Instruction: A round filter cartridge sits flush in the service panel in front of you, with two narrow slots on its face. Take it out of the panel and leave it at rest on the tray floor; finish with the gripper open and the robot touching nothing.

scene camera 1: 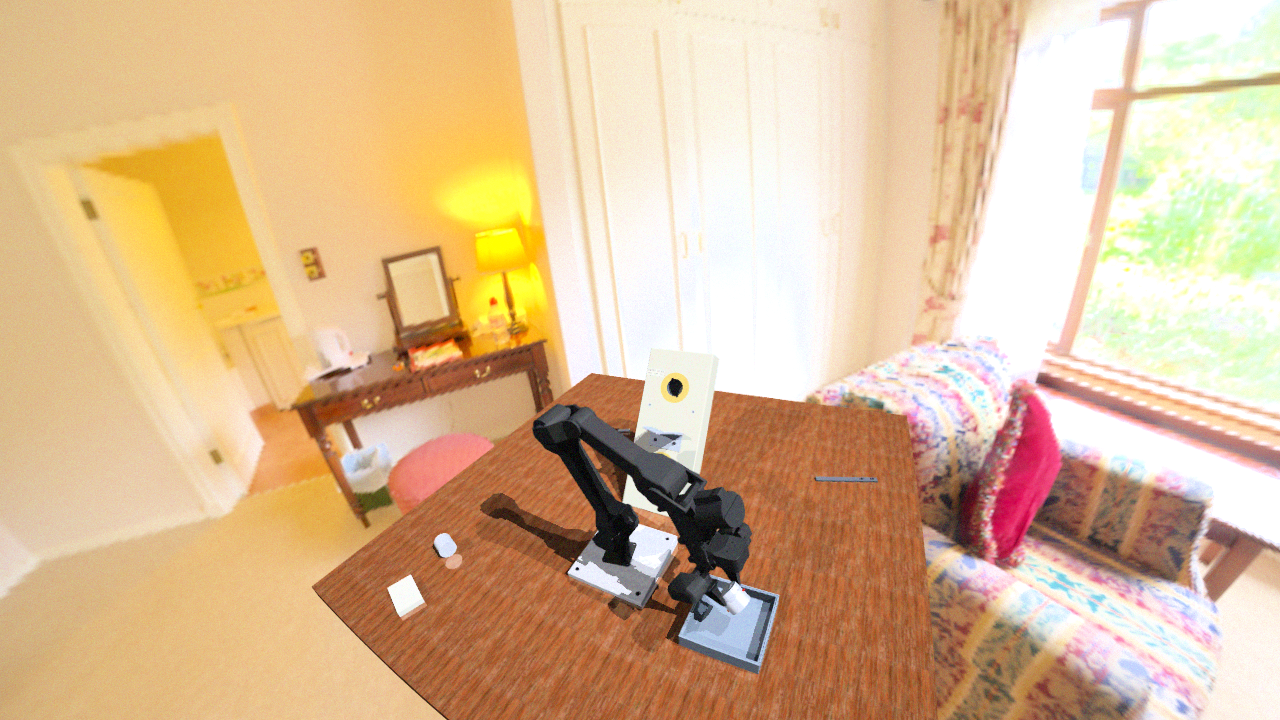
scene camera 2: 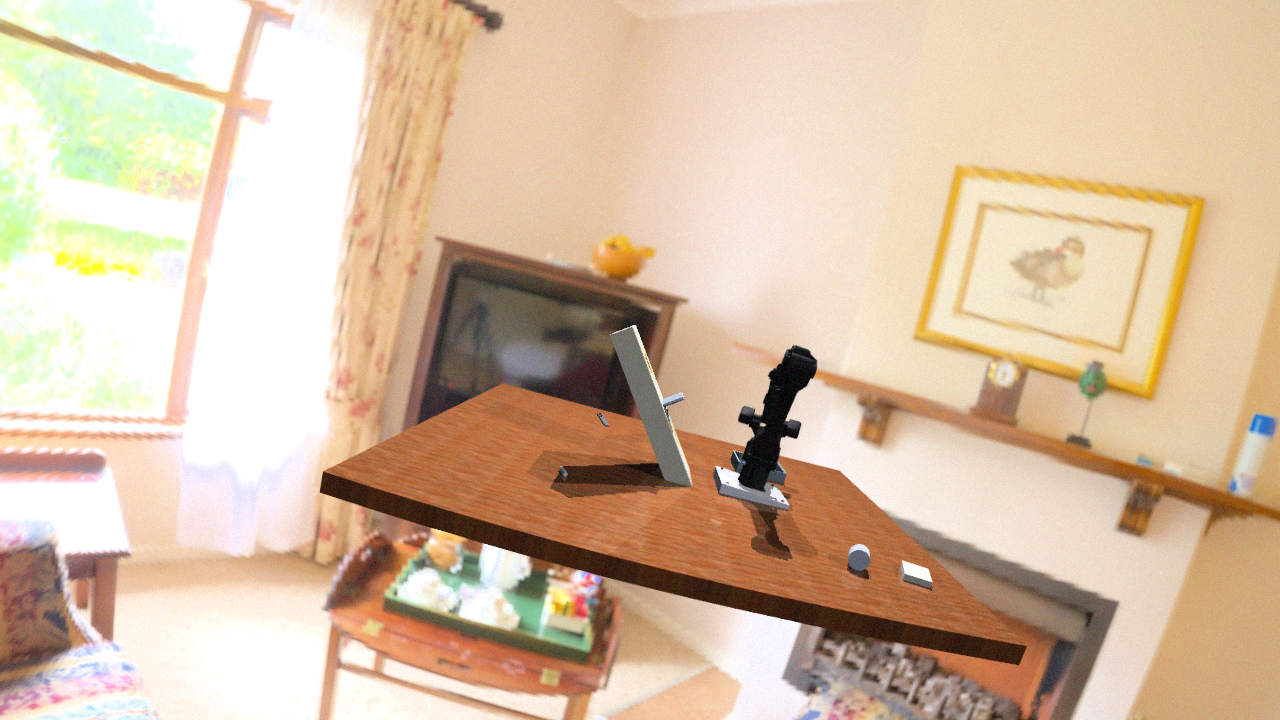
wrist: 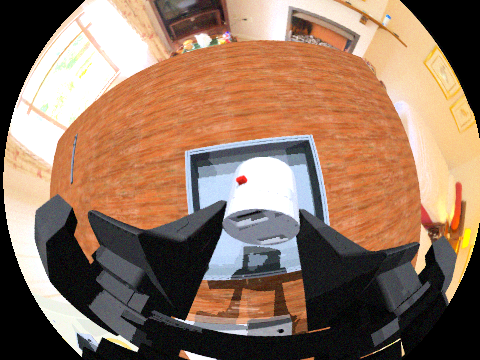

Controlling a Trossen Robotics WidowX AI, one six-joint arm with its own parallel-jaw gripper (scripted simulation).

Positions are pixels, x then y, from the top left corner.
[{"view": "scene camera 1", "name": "my gripper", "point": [731, 595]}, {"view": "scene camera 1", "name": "cream service panel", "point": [677, 397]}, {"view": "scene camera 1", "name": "grey tray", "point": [740, 640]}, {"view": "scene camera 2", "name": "my gripper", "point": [764, 442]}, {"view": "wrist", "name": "my gripper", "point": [262, 211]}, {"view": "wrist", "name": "filter cartridge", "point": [262, 209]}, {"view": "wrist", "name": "grey tray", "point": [210, 171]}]
